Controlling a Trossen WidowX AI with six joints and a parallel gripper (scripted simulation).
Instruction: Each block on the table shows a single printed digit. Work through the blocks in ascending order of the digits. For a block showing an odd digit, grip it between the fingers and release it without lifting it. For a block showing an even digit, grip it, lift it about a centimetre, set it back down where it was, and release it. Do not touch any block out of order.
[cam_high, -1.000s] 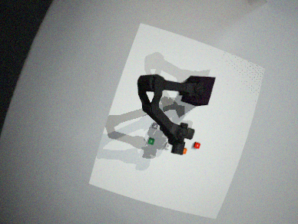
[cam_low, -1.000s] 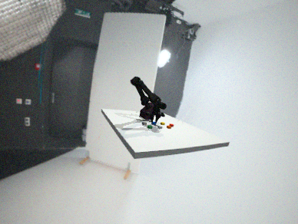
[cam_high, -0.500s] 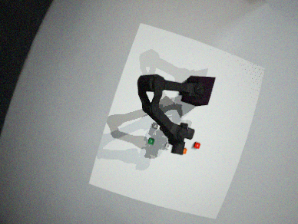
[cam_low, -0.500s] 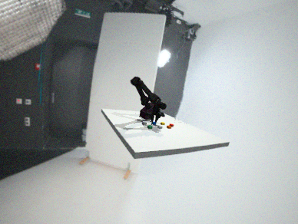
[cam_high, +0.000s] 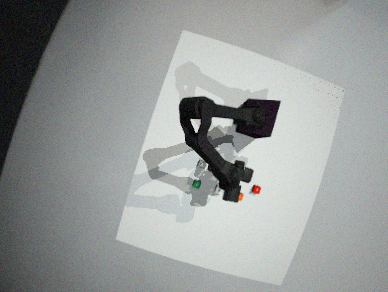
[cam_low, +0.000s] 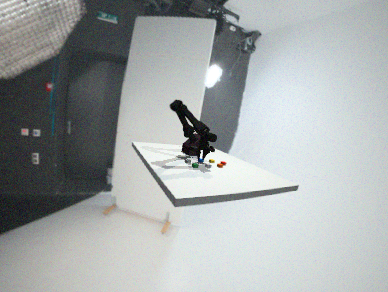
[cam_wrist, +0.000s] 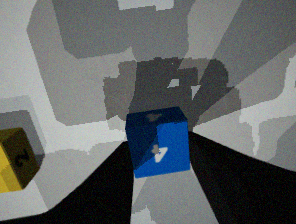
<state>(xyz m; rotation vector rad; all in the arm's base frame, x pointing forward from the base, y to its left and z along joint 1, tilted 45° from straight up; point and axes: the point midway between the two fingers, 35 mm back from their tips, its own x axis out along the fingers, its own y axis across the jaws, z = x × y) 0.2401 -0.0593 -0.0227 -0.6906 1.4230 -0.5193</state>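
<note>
Right now the blue block is right at my gripper tip. Also, from my gripper tip: grey block 11 cm to the right, 3 cm ahead; then yellow block 10 cm to the left; then white block 11 cm ahead, 1 cm to the left.
</note>
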